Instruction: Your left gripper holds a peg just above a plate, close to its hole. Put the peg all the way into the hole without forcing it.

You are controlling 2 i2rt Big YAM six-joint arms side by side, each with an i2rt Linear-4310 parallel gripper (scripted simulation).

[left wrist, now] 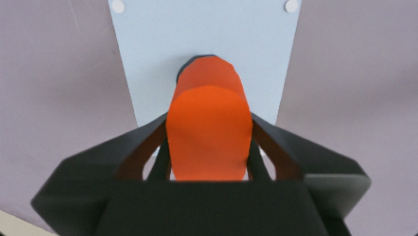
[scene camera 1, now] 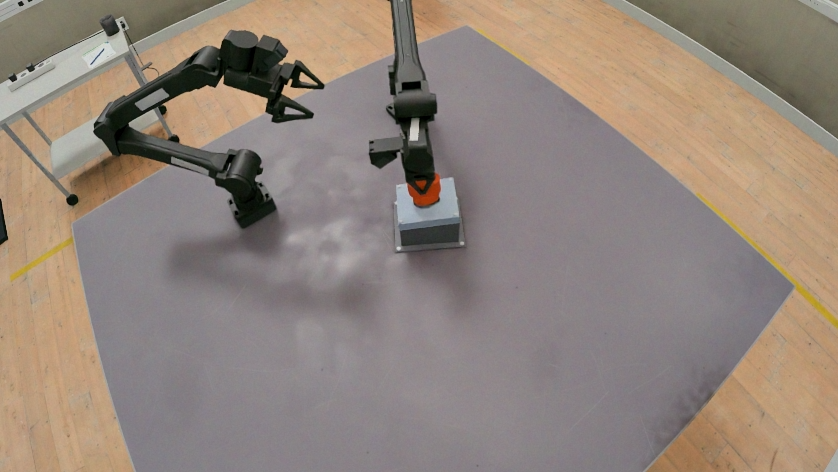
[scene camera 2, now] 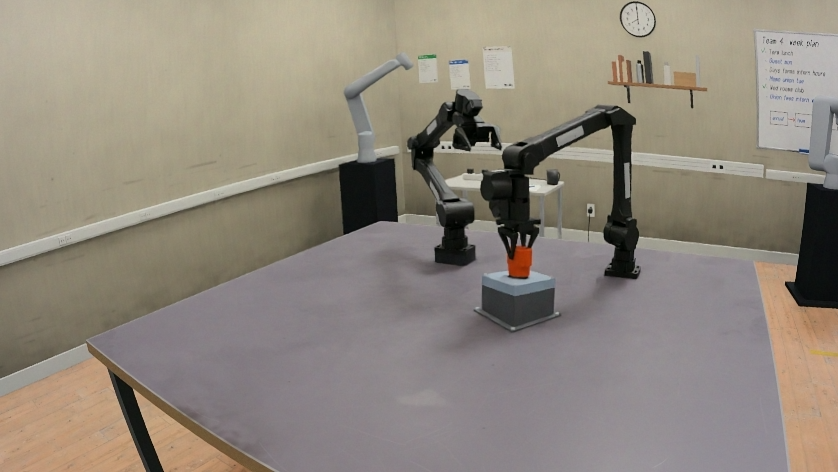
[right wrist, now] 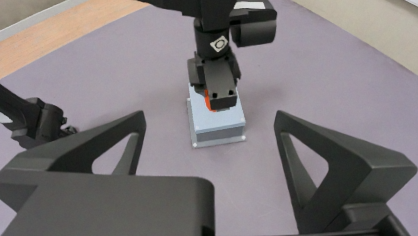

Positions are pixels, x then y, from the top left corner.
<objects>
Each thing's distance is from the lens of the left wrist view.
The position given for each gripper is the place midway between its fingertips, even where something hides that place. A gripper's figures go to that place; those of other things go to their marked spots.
left gripper (left wrist: 209, 118): 0.13 m
orange peg (left wrist: 209, 125): 0.10 m
light blue plate (left wrist: 155, 49): 0.17 m
The marked spots on the light blue plate and the orange peg are 0.09 m apart.
</objects>
